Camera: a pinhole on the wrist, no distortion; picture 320 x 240 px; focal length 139.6 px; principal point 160.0 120.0 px. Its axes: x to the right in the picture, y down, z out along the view. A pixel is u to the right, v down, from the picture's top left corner.
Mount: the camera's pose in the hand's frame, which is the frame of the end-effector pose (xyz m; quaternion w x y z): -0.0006 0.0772 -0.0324 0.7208 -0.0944 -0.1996 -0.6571
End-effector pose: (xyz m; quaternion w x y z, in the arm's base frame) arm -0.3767 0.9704 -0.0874 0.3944 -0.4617 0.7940 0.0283
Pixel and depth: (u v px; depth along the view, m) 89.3 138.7 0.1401
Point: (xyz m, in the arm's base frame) -0.4849 1.1186 -0.1914
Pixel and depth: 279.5 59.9 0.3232
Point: -0.0704 1.2046 -0.1979
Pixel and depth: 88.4 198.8 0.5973
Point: -0.6584 1.3523 -0.7216
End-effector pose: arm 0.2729 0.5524 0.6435 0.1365 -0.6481 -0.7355 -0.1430
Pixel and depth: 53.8 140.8 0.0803
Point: 0.4382 0.5736 0.6318
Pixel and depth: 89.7 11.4 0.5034
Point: 0.7863 0.2696 0.2252
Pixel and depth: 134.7 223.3 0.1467
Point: 0.4328 0.6866 0.5857
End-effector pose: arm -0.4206 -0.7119 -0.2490 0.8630 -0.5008 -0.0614 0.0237
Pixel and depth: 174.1 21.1 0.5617
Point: -0.9516 -0.2750 -0.2442
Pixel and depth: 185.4 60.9 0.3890
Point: -0.6805 -0.3792 -0.2354
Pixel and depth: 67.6 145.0 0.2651
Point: -0.4388 -0.4185 -0.4825
